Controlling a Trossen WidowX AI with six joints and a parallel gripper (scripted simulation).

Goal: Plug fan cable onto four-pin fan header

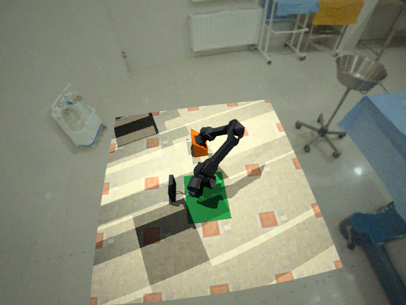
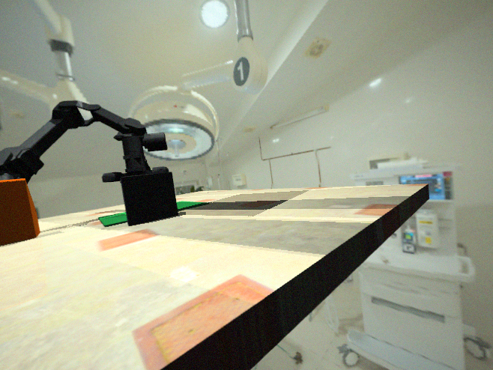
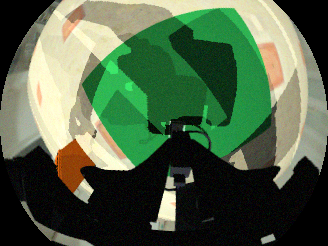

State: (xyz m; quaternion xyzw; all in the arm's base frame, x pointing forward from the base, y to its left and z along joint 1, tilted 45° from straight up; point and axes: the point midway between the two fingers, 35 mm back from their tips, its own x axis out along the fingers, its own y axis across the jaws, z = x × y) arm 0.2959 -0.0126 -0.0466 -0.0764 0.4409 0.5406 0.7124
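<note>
The cable plug is 1 cm to the right of my gripper tip and 1 cm above it. Round my gripper tip: white four-pin header 1 cm behind, 1 cm to the right, 4 cm below; then green board 4 cm ahead, 2 cm to the left, 6 cm below; then black fan 2 cm behind, 16 cm to the right, 1 cm above.
</note>
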